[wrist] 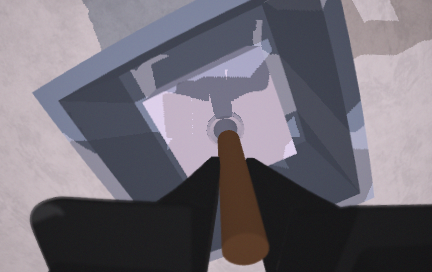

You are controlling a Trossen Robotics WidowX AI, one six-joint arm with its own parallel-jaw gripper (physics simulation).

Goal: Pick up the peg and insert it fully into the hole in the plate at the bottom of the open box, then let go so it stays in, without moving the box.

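Places are measured from the arm's base along level axes (x ahead, y left, z up), in metres.
Pixels of known places: gripper, fingertip midpoint: (pixel 231 165).
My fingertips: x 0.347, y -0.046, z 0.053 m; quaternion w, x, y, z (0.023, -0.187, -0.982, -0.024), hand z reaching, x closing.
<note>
Behind a point stands the place of what it marks.
The brown round peg (pixel 240 200) @(x 0.347, y -0.055, z 0.091 m) is held between the fingers of my gripper (pixel 231 165) @(x 0.347, y -0.046, z 0.053 m), which is shut on it. The peg's far end points down into the open box and overlaps the near edge of the hole (pixel 225 126) in this view. The hole has a pale ring around it and sits in the light plate (pixel 187 135) @(x 0.374, y -0.048, z -0.003 m) at the bottom of the box. The blue-grey open box (pixel 90 75) @(x 0.399, y -0.110, z 0.037 m) surrounds the plate, tilted in view. How far the peg's tip is above the hole cannot be told. The box's near side is partly hidden behind my fingers.
The box's sloping dark inner walls (pixel 95 130) @(x 0.420, y -0.081, z 0.025 m) rise around the plate on the left, top and right. A pale mottled surface (pixel 30 150) @(x 0.557, y -0.071, z -0.060 m) lies outside the box. Shadows fall across the plate near the hole and on the surface at the upper right.
</note>
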